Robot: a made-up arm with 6 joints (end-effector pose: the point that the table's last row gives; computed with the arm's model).
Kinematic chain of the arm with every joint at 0, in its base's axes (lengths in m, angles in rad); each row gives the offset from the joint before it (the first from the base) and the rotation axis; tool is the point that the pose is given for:
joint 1: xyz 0 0 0.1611 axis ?
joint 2: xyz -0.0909 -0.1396 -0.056 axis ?
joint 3: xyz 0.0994 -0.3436 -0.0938 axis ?
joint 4: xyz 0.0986 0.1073 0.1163 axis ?
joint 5: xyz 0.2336 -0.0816 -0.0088 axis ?
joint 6: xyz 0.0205 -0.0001 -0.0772 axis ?
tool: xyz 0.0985 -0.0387 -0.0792
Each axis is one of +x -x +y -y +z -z.
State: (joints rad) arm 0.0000 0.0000 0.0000 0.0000 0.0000 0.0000
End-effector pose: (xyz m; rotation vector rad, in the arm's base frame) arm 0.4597 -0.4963 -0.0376 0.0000 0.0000 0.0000
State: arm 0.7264 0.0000 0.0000 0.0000 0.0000 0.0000
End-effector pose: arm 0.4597 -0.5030 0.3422 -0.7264 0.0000 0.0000
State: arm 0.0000 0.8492 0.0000 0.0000 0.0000 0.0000
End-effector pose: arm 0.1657 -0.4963 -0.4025 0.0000 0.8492 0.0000
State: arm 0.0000 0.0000 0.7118 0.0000 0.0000 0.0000
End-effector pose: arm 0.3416 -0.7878 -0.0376 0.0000 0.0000 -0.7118
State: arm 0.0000 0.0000 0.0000 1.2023 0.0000 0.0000
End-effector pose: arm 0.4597 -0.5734 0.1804 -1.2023 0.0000 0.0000
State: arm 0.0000 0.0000 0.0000 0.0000 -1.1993 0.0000
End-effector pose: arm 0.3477 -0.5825 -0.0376 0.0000 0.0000 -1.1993
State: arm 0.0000 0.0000 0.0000 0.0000 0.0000 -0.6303
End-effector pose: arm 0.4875 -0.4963 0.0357 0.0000 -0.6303 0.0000
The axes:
joint 1: -x
joint 2: +y
joint 3: -z
joint 4: -x
joint 5: +z
joint 6: +y

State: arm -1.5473 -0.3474 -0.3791 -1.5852 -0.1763 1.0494
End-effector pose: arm 0.2084 0.0465 0.0947 2.2462 -0.1276 1.9363
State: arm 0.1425 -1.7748 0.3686 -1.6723 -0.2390 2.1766
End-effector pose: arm -0.1121 -0.2899 0.5495 -0.3495 0.3082 1.7241
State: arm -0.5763 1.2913 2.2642 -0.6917 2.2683 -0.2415
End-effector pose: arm -0.1155 -0.6148 -0.4404 0.2435 0.3923 0.4389
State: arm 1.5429 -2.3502 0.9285 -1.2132 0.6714 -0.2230
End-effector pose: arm -0.4461 0.3599 0.8863 0.9526 -1.3048 2.5032
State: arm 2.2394 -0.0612 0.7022 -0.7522 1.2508 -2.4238
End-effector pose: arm 0.2974 0.4050 0.7492 0.3622 -1.3334 2.1710
